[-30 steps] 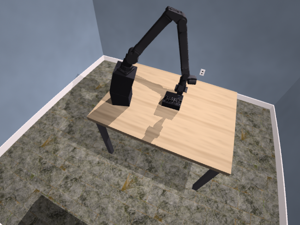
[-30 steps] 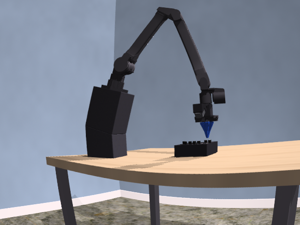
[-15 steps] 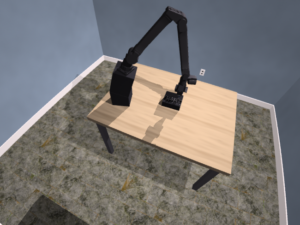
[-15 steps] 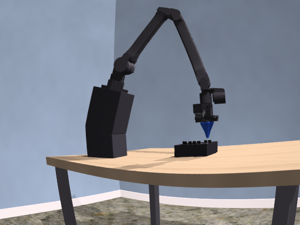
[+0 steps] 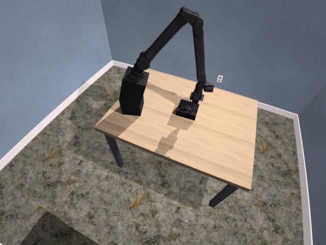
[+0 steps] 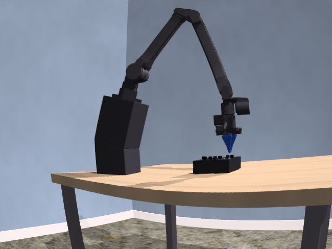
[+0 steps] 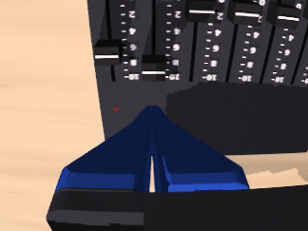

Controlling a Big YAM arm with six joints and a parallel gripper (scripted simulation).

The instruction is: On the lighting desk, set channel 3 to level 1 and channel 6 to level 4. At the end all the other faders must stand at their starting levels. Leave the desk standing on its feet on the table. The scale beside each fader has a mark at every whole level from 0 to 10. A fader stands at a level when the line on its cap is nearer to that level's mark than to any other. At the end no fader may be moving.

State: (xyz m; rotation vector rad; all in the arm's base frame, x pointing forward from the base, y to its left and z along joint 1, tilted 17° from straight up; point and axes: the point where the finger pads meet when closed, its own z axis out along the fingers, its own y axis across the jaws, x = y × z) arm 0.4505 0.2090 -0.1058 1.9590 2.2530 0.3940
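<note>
Right now my hand is 20 mm to the left of the channel 6 fader cap and 20 mm above it. Round my hand: channel 5 fader cap 60 mm to the right, 20 mm below, 10 mm behind; channel 4 fader cap 60 mm to the right, 40 mm behind, 20 mm below; M fader cap 30 mm to the right, 30 mm ahead, 20 mm below.
</note>
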